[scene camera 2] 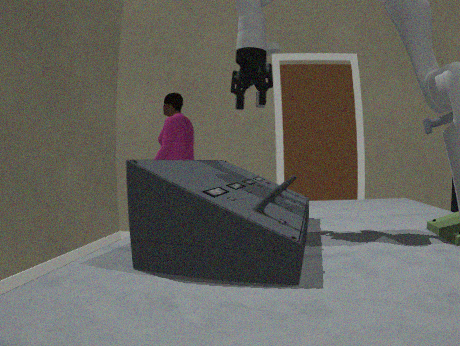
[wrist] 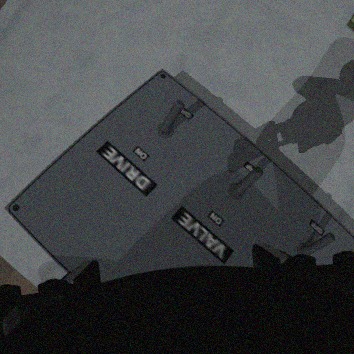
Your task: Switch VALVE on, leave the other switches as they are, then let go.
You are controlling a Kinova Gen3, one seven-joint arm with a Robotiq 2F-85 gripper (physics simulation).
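Frame: origin at the arm's base, x ahead, y left, z up, level; metres.
Seen in the pictures: gripper, fingertip midpoint: (scene camera 2: 249,108).
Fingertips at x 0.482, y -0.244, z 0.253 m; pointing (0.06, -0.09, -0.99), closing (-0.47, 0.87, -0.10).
Observation:
A point is followed by its place in that frame.
The dark grey sloped switch box (scene camera 2: 215,235) @[x 0.563, y 0.079, z 0.025 m] (wrist: 105,210) @[x 0.504, y -0.334, z 0.099 m] stands on the table. In the wrist view the VALVE label (wrist: 202,235) @[x 0.489, y -0.222, z 0.078 m] is at lower centre, with a small ON mark (wrist: 215,218) @[x 0.465, y -0.215, z 0.067 m] beside it. The VALVE lever (wrist: 246,182) @[x 0.412, y -0.199, z 0.073 m] leans away from ON, over the opposite mark near the box's low edge. The DRIVE lever (wrist: 171,118) @[x 0.376, y -0.310, z 0.073 m] and a third lever (wrist: 318,243) @[x 0.444, y -0.086, z 0.075 m] also lean toward that edge. A lever (scene camera 2: 277,192) @[x 0.472, y 0.041, z 0.077 m] sticks up in the scene view; which one is unclear. My gripper (scene camera 2: 250,106) @[x 0.482, y -0.244, z 0.253 m] (wrist: 176,270) @[x 0.482, y -0.244, z 0.253 m] is open and empty, high above the box, touching nothing.
The pale table (scene camera 2: 200,315) @[x 0.580, y 0.182, z -0.042 m] (wrist: 65,65) @[x 0.335, y -0.547, z -0.042 m] surrounds the box. A green object (scene camera 2: 445,226) @[x 0.076, y -0.033, z -0.021 m] (wrist: 351,22) @[x 0.068, y -0.106, z -0.029 m] lies at the table's right. A person in pink (scene camera 2: 177,135) stands behind the box, left of a brown door (scene camera 2: 317,130). Arm shadows fall across the box and table.

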